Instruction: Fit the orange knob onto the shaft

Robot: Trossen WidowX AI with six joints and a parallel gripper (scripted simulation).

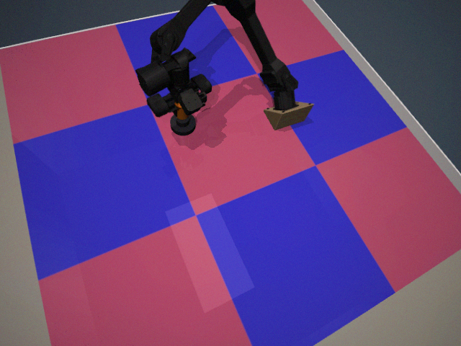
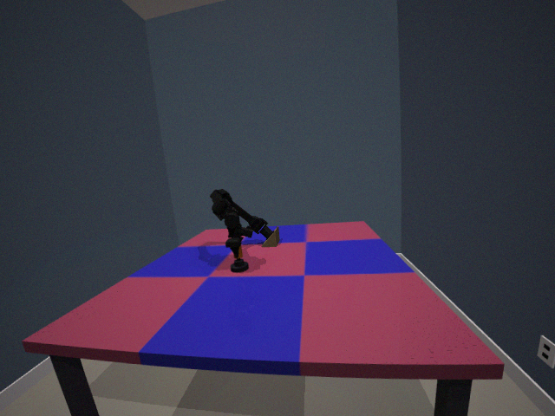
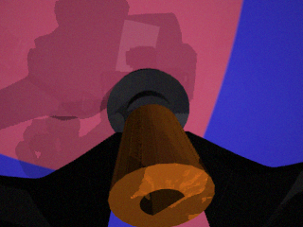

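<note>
My gripper tip is now 2 cm below the orange knob. Also, from my gripper tip: pedestal (4 cm below).
</note>
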